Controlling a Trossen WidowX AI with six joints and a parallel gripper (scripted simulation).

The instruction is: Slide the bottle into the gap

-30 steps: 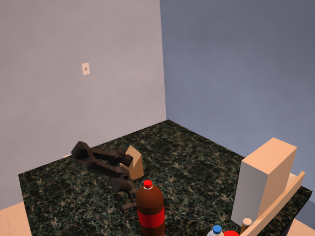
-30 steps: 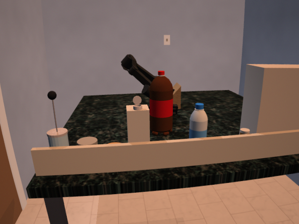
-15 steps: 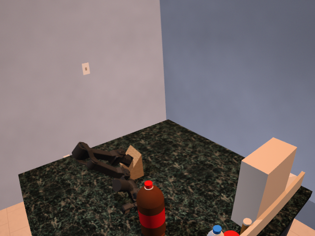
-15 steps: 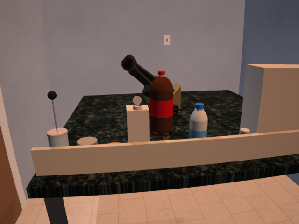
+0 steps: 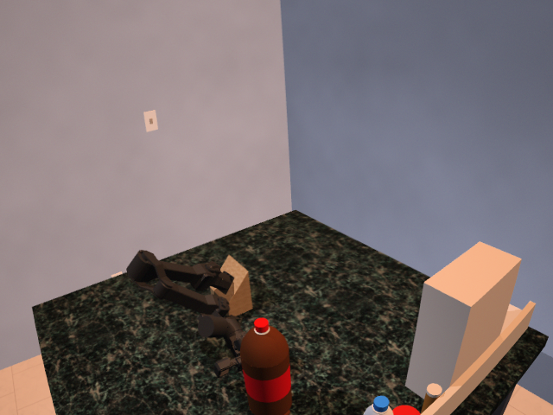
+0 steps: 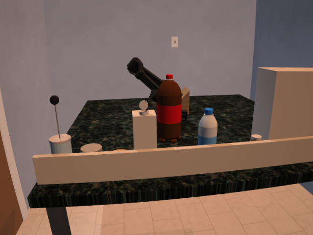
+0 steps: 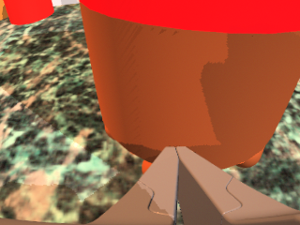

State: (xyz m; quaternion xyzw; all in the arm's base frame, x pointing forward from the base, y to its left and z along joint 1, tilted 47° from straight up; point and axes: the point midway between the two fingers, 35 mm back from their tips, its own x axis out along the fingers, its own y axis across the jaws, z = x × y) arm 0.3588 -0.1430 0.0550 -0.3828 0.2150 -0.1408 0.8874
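Right now my hand is 90 mm short of the cola bottle, 30 mm to the left of it and 100 mm below it. Also, from my hand: water bottle (360 mm ahead, 60 mm to the left, 50 mm above); red lid (360 mm ahead, 170 mm to the left, 30 mm below); rail (400 mm ahead, 110 mm to the left, 10 mm below).
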